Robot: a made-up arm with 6 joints. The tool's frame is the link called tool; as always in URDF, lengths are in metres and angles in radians. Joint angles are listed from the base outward.
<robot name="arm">
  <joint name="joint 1" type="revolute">
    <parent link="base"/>
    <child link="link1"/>
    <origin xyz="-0.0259 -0.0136 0.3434" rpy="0 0 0"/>
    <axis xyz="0 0 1"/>
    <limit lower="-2" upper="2.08"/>
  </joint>
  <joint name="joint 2" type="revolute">
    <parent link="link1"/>
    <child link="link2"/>
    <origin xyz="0.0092 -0.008 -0.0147" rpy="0 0 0"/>
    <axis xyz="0.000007 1 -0.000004"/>
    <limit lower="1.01" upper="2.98"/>
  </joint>
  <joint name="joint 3" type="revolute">
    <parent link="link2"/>
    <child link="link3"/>
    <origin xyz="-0.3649 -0.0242 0.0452" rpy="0 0 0"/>
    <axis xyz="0.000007 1 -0.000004"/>
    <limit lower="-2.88" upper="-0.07"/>
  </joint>
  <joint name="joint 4" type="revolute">
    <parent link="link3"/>
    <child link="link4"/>
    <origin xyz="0.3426 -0.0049 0.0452" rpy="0 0 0"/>
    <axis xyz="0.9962 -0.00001 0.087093"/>
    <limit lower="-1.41" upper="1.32"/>
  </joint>
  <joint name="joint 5" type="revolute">
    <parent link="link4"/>
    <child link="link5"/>
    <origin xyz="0.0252 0.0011 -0.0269" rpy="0 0 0"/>
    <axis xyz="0.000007 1 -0.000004"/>
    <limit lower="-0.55" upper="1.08"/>
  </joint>
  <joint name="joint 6" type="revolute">
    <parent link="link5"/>
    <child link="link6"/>
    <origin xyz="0.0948 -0.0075 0.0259" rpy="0 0 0"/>
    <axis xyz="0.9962 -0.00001 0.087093"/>
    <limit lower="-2" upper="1.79"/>
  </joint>
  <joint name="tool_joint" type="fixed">
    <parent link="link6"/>
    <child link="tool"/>
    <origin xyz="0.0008 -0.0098 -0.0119" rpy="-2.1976 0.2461 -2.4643"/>
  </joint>
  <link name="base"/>
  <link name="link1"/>
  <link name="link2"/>
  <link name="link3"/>
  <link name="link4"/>
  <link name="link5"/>
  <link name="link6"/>
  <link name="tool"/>
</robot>
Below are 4 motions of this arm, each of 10 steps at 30 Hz.
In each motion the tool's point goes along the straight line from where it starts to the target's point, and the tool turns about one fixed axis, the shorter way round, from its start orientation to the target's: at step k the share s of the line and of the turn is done. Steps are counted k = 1, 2, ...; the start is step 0. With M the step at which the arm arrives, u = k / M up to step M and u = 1 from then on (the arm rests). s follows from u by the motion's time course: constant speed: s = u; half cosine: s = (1 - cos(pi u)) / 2; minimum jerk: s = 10 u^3 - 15 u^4 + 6 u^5.
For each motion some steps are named. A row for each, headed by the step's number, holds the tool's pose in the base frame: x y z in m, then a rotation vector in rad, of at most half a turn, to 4 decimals.
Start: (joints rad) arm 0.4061 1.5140 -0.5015 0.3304 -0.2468 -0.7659
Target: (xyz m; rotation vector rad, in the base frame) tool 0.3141 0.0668 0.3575 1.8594 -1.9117 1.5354
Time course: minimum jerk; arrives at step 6
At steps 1, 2, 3, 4, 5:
1: 0.2955 0.0584 0.3411 1.8037 -2.0196 1.4068
2: 0.2988 0.0599 0.3440 1.8142 -2.0007 1.4303
3: 0.3044 0.0624 0.3490 1.8312 -1.9687 1.4691
4: 0.3100 0.0650 0.3539 1.8477 -1.9359 1.5077
5: 0.3134 0.0665 0.3569 1.8574 -1.9158 1.5307

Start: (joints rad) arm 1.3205 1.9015 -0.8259 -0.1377 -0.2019 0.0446
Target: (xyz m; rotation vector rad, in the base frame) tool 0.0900 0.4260 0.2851 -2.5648 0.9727 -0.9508
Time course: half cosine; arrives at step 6
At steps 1, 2, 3, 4, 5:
1: 0.1305 0.3967 0.2811 -2.5762 1.2500 -0.8991
2: 0.1226 0.4025 0.2819 -2.5758 1.1952 -0.9102
3: 0.1117 0.4103 0.2830 -2.5738 1.1206 -0.9246
4: 0.1009 0.4182 0.2840 -2.5701 1.0465 -0.9381
5: 0.0929 0.4239 0.2848 -2.5664 0.9924 -0.9475

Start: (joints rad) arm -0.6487 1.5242 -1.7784 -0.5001 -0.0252 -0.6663
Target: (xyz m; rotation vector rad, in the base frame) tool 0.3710 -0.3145 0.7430 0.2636 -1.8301 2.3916
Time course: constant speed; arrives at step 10
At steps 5, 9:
5: 0.3410 -0.3306 0.8037 0.1607 -1.6774 2.4111
9: 0.3650 -0.3177 0.7551 0.2427 -1.7996 2.3964

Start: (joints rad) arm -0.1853 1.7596 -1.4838 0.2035 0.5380 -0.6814
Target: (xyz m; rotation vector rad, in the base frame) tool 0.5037 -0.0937 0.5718 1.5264 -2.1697 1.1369
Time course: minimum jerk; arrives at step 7
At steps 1, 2, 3, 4, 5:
1: 0.5180 -0.1597 0.5406 1.3153 -2.2759 1.1831
2: 0.5162 -0.1515 0.5445 1.3420 -2.2635 1.1778
3: 0.5129 -0.1364 0.5516 1.3908 -2.2401 1.1677
4: 0.5091 -0.1185 0.5601 1.4479 -2.2114 1.1552
5: 0.5058 -0.1035 0.5672 1.4957 -2.1863 1.1442

